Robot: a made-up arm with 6 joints.
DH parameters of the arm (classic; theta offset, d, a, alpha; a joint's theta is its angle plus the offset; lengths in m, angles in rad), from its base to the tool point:
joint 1: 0 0.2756 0 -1.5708
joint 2: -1.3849 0 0.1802 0
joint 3: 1.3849 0 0.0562 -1.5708
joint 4: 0 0.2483 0 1.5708
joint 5: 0 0 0.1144 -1.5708
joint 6: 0 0.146 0 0
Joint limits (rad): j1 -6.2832..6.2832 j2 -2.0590..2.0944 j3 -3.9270..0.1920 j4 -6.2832..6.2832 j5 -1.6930..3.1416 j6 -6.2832..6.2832
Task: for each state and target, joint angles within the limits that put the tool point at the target. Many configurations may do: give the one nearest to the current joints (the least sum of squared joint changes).
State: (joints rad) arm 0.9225 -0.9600 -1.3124 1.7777 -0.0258 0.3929
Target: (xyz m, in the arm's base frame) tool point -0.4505 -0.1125 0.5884
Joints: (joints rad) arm 0.0923 -1.7822 -1.9655 1.6816 0.2722 0.3929
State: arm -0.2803 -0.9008 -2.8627 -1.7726 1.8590 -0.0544
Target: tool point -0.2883 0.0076 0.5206
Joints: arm -0.6159 -0.7844 -2.9264 -1.6232 2.7598 -0.0544
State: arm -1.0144 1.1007 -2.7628 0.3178 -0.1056 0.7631
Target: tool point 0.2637 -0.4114 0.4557
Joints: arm -0.8719 1.4412 -2.8814 0.3499 -0.7490 0.7631
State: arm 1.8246 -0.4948 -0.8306 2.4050 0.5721 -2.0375
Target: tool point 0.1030 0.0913 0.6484
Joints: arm 1.3837 -1.3099 -1.1070 2.2196 0.0583 -2.0375
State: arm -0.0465 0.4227 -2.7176 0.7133 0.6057 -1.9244
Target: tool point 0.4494 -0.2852 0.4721
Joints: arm -0.6276 0.4733 -2.1538 0.5976 0.9866 -1.9244
